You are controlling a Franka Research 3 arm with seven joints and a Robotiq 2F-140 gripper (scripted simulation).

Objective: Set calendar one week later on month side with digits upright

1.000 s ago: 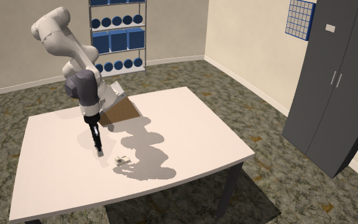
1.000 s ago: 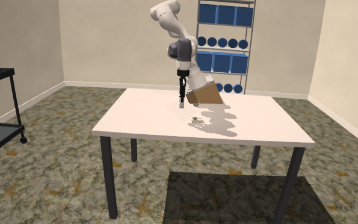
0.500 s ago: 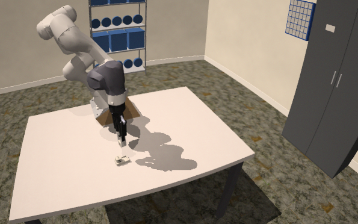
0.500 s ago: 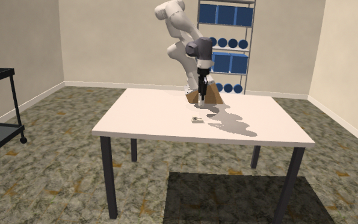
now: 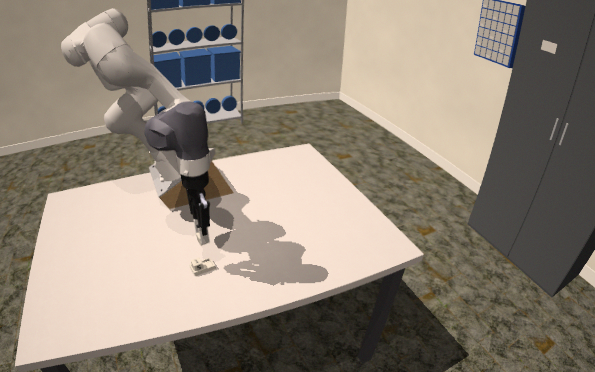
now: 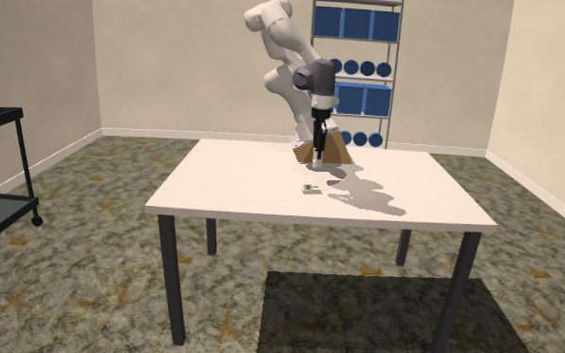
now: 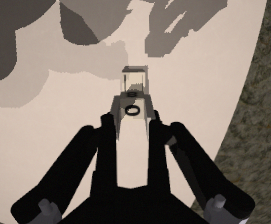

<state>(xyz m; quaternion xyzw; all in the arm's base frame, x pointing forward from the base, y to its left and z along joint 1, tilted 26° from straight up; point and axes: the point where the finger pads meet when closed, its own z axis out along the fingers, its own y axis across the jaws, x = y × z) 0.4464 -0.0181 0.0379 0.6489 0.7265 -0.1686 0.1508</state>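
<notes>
The cube is 130 mm below my hand and 30 mm to the right of it. Round my hand: grey tray (140 mm below, 20 mm to the right).
</notes>
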